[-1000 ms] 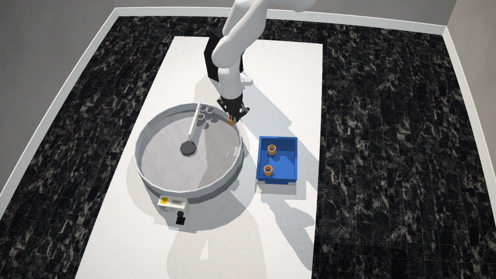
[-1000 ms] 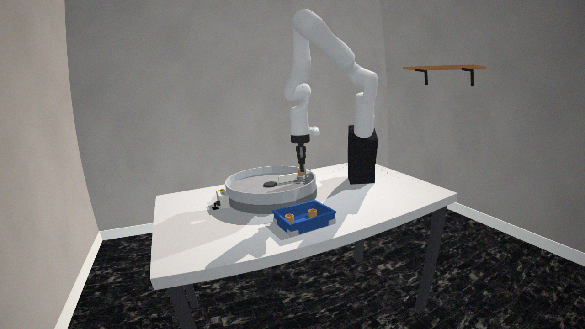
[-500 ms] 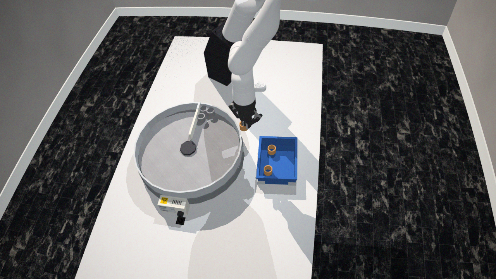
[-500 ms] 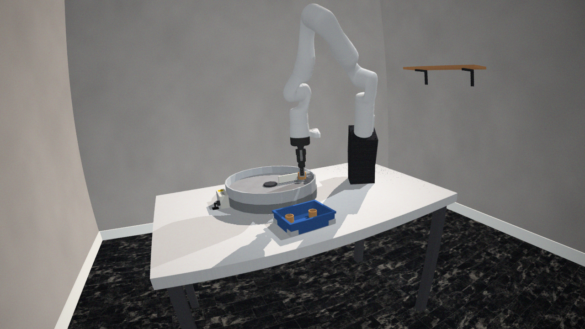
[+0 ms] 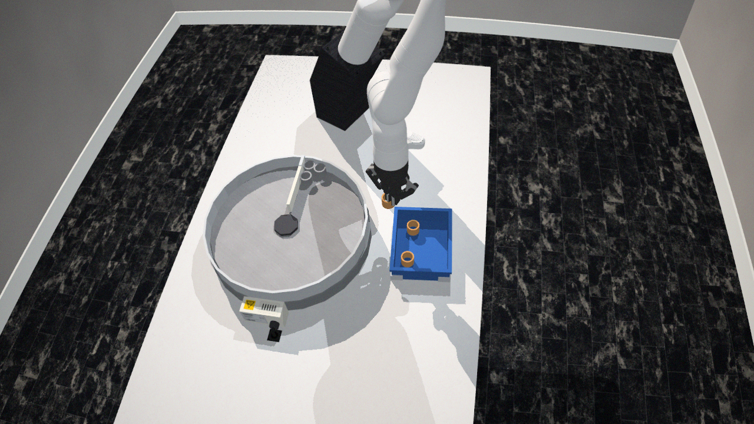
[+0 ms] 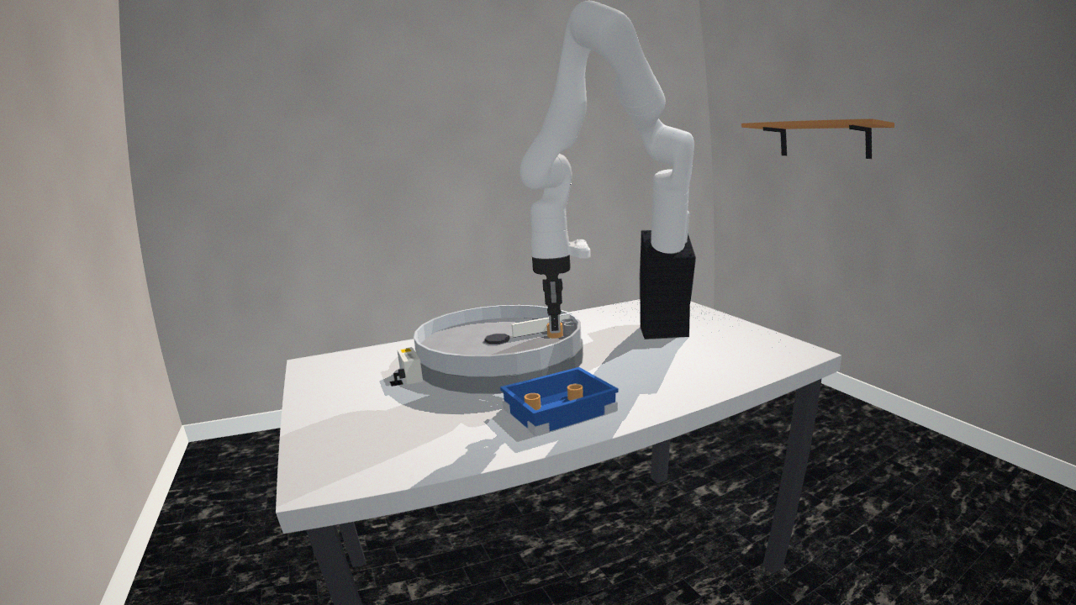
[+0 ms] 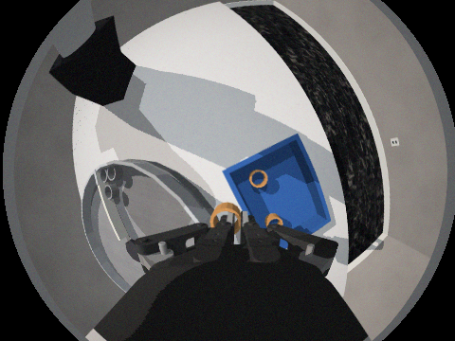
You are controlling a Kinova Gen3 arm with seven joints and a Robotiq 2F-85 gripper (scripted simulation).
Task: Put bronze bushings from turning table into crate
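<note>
The blue crate lies 4 cm ahead of my hand, 7 cm to the left of it and 14 cm below it. From my hand the other things lie so: grey turning table: 27 cm to the right, 11 cm below.
</note>
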